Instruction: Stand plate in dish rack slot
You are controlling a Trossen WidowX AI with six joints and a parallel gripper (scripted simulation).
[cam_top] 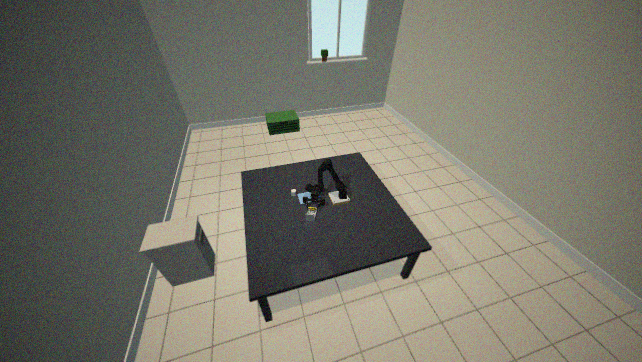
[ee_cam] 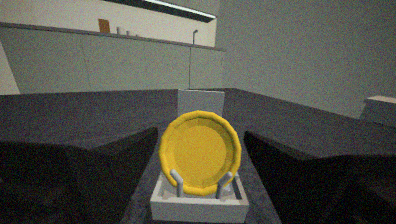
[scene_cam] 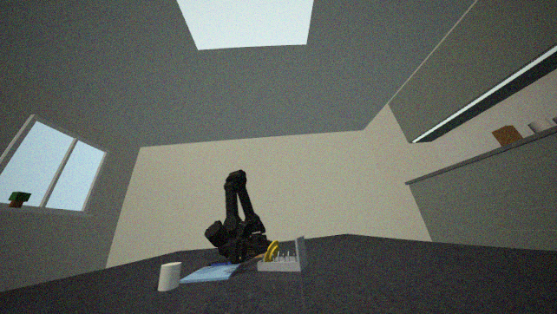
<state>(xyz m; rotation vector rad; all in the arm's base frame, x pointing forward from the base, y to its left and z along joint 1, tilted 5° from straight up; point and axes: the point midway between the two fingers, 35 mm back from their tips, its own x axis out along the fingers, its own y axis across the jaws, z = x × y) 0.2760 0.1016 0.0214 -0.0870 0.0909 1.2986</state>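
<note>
The yellow plate is 20 mm below my gripper tip. The rest, counted from my gripper tip: blue mat: 180 mm to the right, 50 mm below, 30 mm ahead; then dish rack: 30 mm below, 20 mm to the left, 10 mm ahead; then white cup: 240 mm to the right, 140 mm ahead, 30 mm below.
</note>
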